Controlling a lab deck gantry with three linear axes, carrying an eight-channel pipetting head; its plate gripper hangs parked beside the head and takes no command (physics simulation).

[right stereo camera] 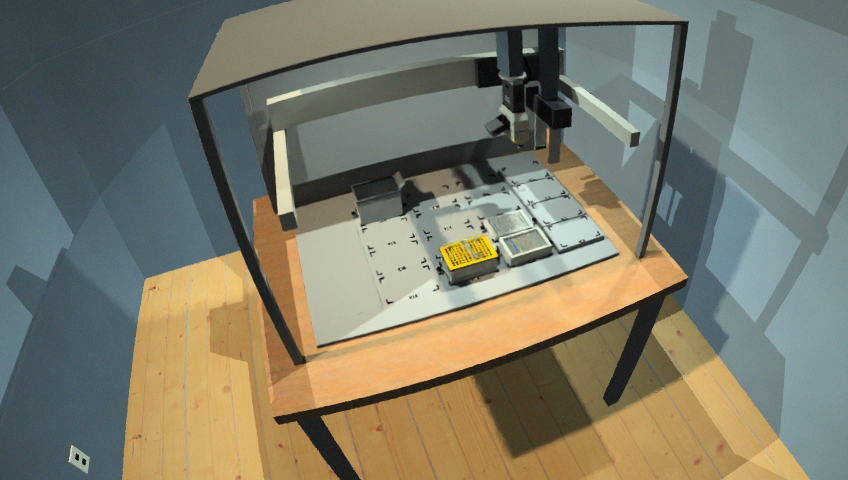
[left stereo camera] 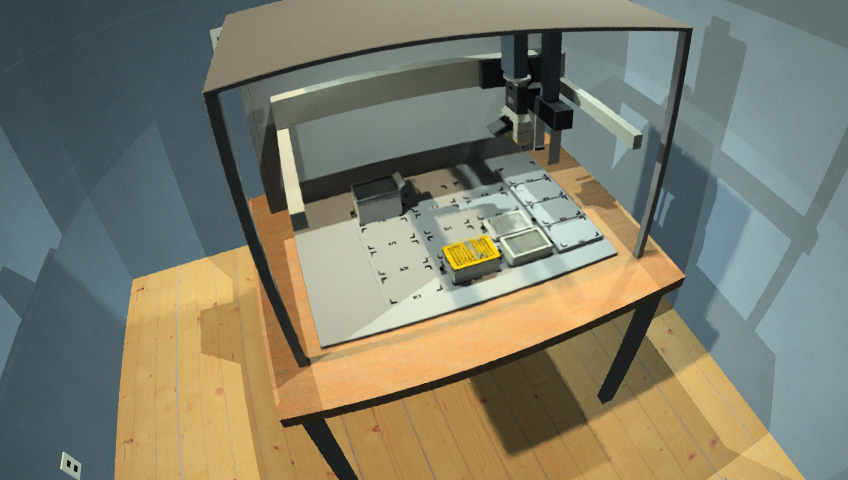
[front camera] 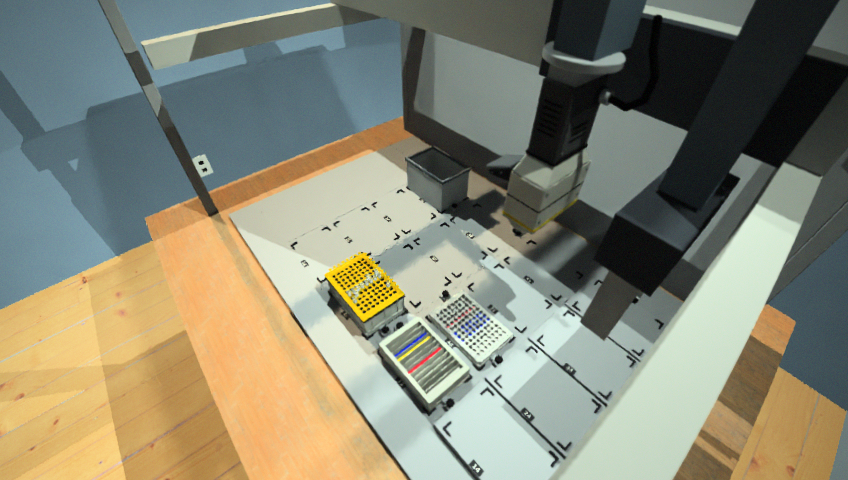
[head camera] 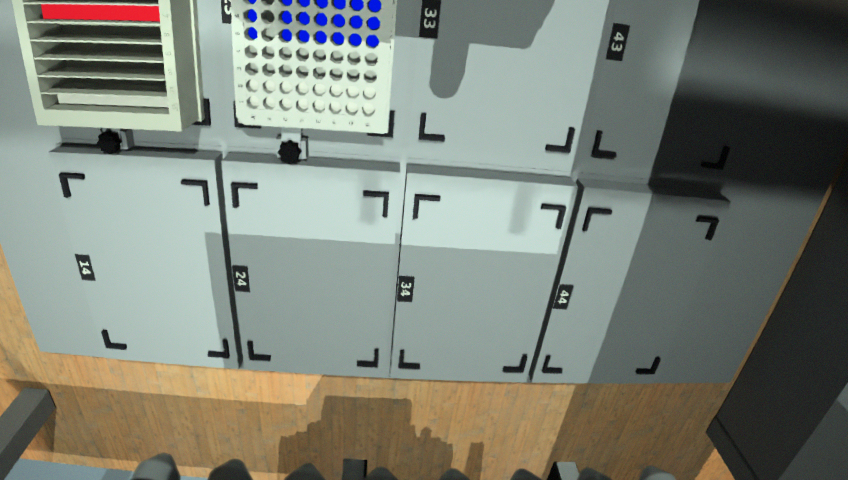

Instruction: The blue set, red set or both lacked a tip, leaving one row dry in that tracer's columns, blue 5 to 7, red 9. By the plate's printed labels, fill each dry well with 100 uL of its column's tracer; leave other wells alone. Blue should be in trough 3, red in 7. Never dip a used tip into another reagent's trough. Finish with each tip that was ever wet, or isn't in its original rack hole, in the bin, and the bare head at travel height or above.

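Note:
The pipetting head [front camera: 544, 190] [left stereo camera: 521, 127] [right stereo camera: 516, 126] is high above the rear deck, no tips seen below it; dark nozzle ends line the head view's bottom edge. The parked plate gripper [left stereo camera: 546, 154] [right stereo camera: 546, 153] hangs beside it, two fingers apart, empty. The well plate [front camera: 504, 344] [head camera: 312, 123] has one dry row, second from left, crossing the visible blue wells in the head view; red wells [front camera: 461, 318] show in the front view. The reservoir [front camera: 431, 398] [head camera: 148, 118] holds blue [front camera: 410, 344], yellow [front camera: 414, 350] and red [front camera: 424, 360] [head camera: 101, 12] liquid. The yellow tip rack [front camera: 380, 306] has pale tips and dark holes.
The grey bin [front camera: 437, 187] [left stereo camera: 377, 205] [right stereo camera: 379, 205] stands at the back left of the deck. Black clamp knobs [head camera: 109, 141] [head camera: 289, 151] sit at the reservoir and plate edges. Marked deck positions 14, 24, 34 and 44 lie beyond them, with raised edges. Frame posts stand at the table's corners.

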